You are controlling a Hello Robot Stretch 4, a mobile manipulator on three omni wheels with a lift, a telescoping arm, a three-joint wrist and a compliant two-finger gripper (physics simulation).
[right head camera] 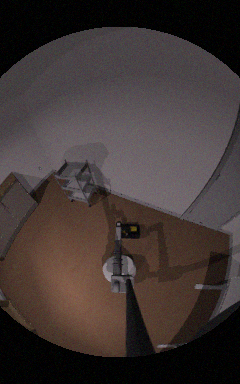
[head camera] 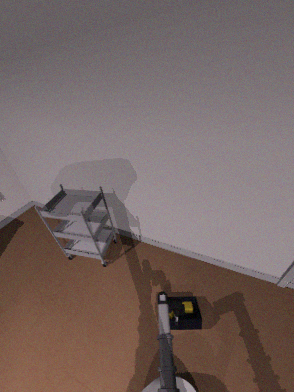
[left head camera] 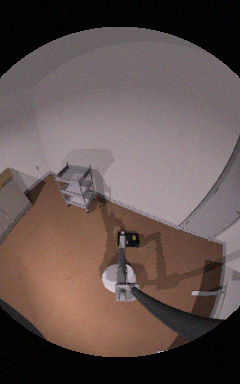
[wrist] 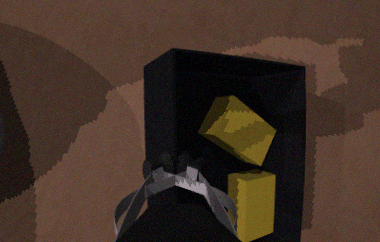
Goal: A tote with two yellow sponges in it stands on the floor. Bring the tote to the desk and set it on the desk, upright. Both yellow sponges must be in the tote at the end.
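Frame: origin at the robot's base, x ahead, y left, z up, level; centimetres.
Seen in the pictures: gripper, fingertip midpoint: (right head camera: 126, 234) (head camera: 176, 320) (left head camera: 125, 242) (wrist: 175, 164).
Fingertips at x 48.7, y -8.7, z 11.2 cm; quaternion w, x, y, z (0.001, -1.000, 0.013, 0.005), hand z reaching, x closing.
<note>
A point is followed by its place in that frame.
The black tote (head camera: 187, 325) @(x 46.1, y -16.5, z 9.1 cm) (left head camera: 131, 245) @(x 45.7, y -16.8, z 8.4 cm) (right head camera: 131, 236) @(x 46.0, y -15.8, z 8.9 cm) (wrist: 160, 110) @(x 47.4, y -2.6, z 11.5 cm) is in front of my base, with its open side up. In the wrist view its near-left outer wall shows, so it looks somewhat tilted; I cannot tell whether it is clear of the floor. One yellow sponge (head camera: 187, 307) (wrist: 240, 130) lies turned at an angle in the tote. The other yellow sponge (wrist: 257, 205) @(x 60.9, y -17.7, z 3.4 cm) is beside my gripper, inside the tote, partly hidden. My gripper (wrist: 175, 164) @(x 48.7, y -8.7, z 11.2 cm) is shut on the tote's left wall, with a fingertip on each side of the rim. The desk cannot be identified surely.
A grey three-shelf cart (head camera: 90, 230) @(x 101.9, y 55.8, z 53.7 cm) (left head camera: 83, 194) @(x 107.2, y 56.8, z 40.1 cm) stands by the wall, ahead and to the left. A box-shaped piece of furniture (left head camera: 11, 200) @(x 72.6, y 202.2, z 46.5 cm) (right head camera: 15, 205) @(x 64.7, y 206.1, z 45.7 cm) with a wood-coloured part stands at the far left. A wall runs behind the tote.
</note>
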